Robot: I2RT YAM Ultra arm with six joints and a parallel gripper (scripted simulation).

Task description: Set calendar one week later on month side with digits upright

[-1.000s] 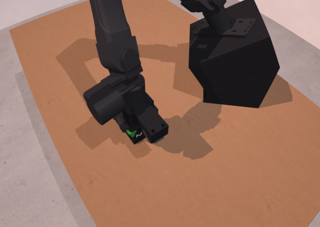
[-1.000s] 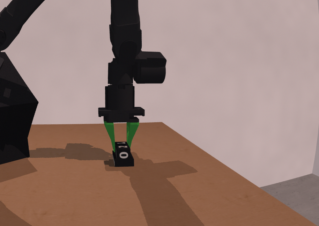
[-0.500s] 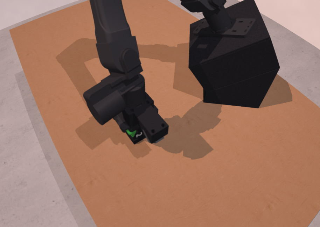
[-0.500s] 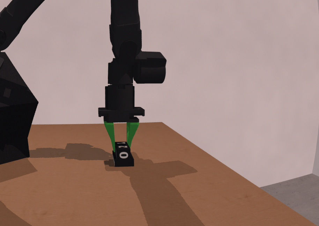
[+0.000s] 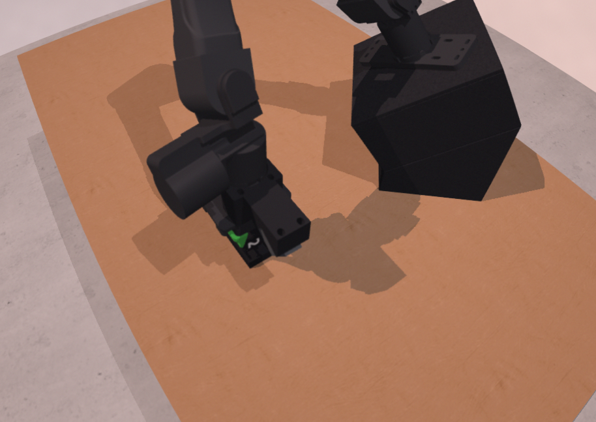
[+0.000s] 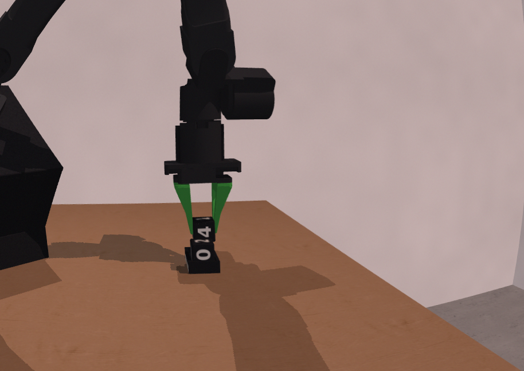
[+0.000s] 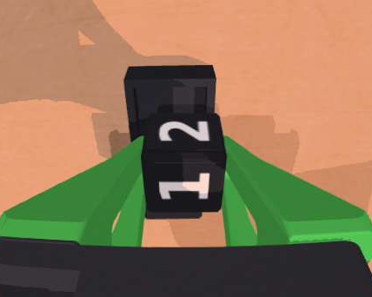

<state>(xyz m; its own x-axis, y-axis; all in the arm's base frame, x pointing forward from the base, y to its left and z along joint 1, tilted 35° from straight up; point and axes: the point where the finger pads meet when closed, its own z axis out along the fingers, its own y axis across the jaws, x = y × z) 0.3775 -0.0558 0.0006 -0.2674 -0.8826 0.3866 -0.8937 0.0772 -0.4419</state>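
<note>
My hand is 40 mm above the black tray, 10 mm to the left of it and 10 mm past it.
</note>
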